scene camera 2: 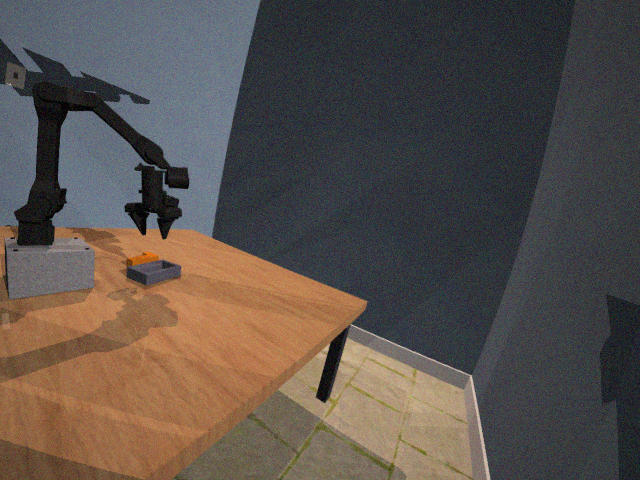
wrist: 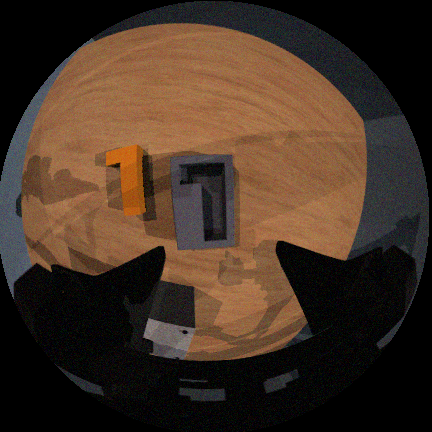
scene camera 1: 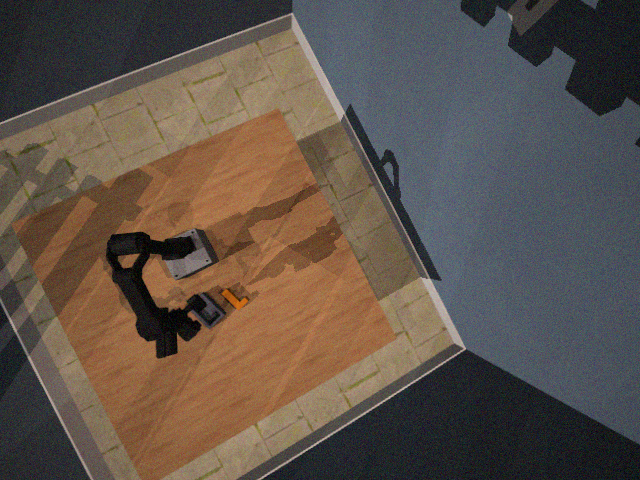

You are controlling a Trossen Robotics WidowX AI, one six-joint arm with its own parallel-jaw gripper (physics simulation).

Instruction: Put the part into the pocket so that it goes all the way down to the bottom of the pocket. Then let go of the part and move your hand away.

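Frame: origin at the arm's base, x ahead, y left, z up, level; centimetres.
Seen in the pictures: gripper, fingertip midpoint: (scene camera 2: 153,237) (wrist: 221,249) (scene camera 1: 190,314); arm's base at its link origin: (scene camera 2: 35,242) (scene camera 1: 185,246).
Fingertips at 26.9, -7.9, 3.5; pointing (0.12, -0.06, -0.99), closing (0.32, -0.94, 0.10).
Offsets run from my fingertips to a thing's top centre, as dx, dy, dz. Level surfaces: height alone.
The part, an orange L-shaped piece @[+1.9, +15.1, -11.0] (scene camera 1: 232,299) (scene camera 2: 140,259) (wrist: 132,180), lies flat on the table beside the pocket block, to its left in the wrist view. The grey-blue block @[+2.0, +1.4, -10.3] (scene camera 1: 219,316) (scene camera 2: 139,274) (wrist: 230,200) has an L-shaped pocket. In the wrist view, part and pocket both have a short leg at the top pointing left and a long leg running down. The pocket shows no part in it. My gripper (scene camera 2: 154,236) (wrist: 221,249) is open and empty, pointing down above the block and apart from it. The arm covers some of the block in scene camera 1.
The arm's grey base box (scene camera 1: 192,263) (scene camera 2: 49,271) (wrist: 170,337) stands on the wooden table @[dz -14.0] (scene camera 1: 289,335) (scene camera 2: 232,330) (wrist: 280,175), close to the block and the part. Shadows fall across the table. A table edge and leg (scene camera 2: 331,366) show in scene camera 2.
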